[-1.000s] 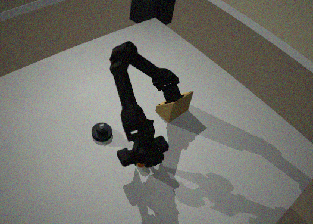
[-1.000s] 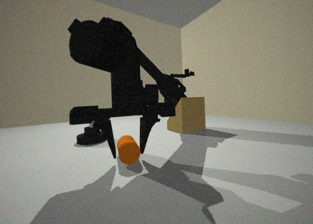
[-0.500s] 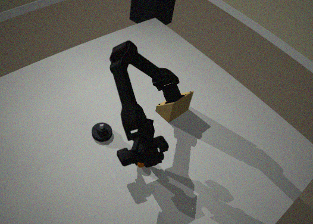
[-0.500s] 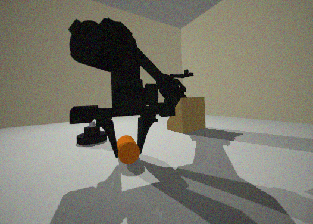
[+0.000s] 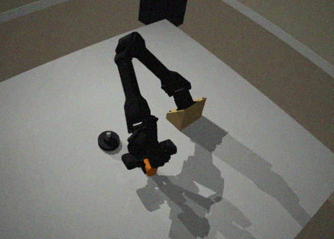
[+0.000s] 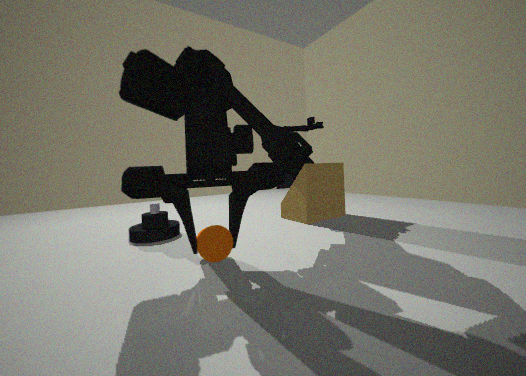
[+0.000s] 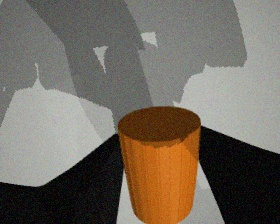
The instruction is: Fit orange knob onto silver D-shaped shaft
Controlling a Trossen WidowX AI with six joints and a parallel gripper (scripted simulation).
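My gripper tip is now 210 mm to the left of the round black pedestal, 20 mm short of it and 10 mm below it. Round my gripper tip: orange knob 10 mm above.
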